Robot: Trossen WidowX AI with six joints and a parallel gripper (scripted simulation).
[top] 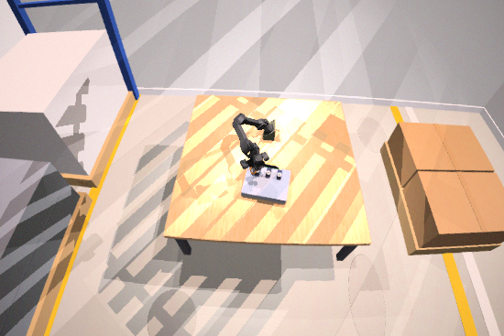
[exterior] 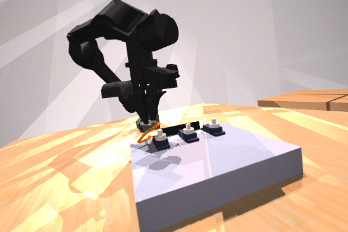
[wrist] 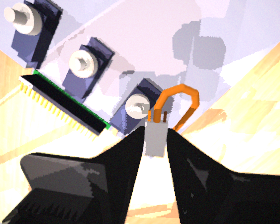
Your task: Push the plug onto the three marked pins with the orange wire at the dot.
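My gripper tip is 40 mm past the black pin strip, 110 mm to the right of it and 50 mm above it. Round my gripper tip: pale grey holder 110 mm ahead, 70 mm to the left, 90 mm below.
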